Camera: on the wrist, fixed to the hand. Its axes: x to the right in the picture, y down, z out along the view.
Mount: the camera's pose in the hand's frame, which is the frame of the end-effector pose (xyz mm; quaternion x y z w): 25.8 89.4 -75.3 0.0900 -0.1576 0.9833 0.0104
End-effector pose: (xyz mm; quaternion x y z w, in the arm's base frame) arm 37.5 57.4 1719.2 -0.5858 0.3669 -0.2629 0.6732
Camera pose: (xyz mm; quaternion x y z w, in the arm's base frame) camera -14.4 8.0 1623.3 0.3738 0.4501 0.7185 0.3761
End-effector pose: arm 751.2 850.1 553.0 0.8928 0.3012 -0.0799 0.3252
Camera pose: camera 820.7 855.7 650.3 0.3222 -0.9333 0.1511 0.0491
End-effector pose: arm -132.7 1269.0 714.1 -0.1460 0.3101 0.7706 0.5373
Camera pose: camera -232.8 1219.6 670.8 -0.4732 -0.1315 -0.5315 0.6902
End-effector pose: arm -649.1 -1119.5 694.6 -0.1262 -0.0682 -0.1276 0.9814
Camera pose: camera -592.8 -1061.8 606.1 -0.0002 -0.0428 0.9897 0.1363
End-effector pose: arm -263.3 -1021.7 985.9 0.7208 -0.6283 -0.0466 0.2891
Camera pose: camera -304.1 -1022.7 1098.4 0.5916 0.7651 -0.2267 0.1151
